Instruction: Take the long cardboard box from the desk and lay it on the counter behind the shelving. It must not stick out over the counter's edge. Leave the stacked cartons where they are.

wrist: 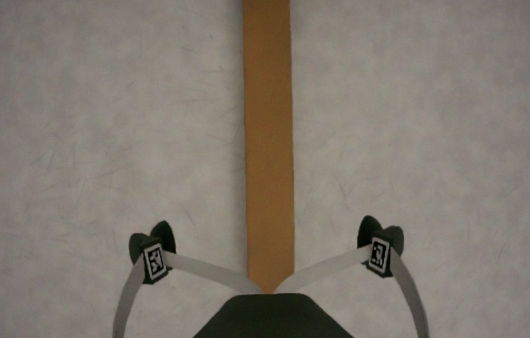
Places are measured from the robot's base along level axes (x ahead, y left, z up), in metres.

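Pixels of known places: hand, its tool point: (266,244).
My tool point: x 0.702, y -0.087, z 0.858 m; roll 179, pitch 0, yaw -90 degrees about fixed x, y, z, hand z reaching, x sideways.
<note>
Behind a point stands the place of what it marks.
The long cardboard box (269,140) @(y -0.093, x 0.779, z 0.742 m) is a narrow brown strip that runs from the top edge of the wrist view down to the gripper's dark body, which hides its near end. My gripper (267,242) @(y -0.087, x 0.702, z 0.858 m) is open, with its two dark fingertips wide apart, one on each side of the box and not touching it. The box lies about midway between the fingertips. How high the fingertips are above the surface I cannot tell. The far end of the box is out of view. The counter, the shelving and the stacked cartons do not show in this view.
A pale grey, lightly scratched surface (100,125) @(y 0.112, x 0.808, z 0.692 m) lies under the box and stretches to both sides of it. No edge of this surface shows.
</note>
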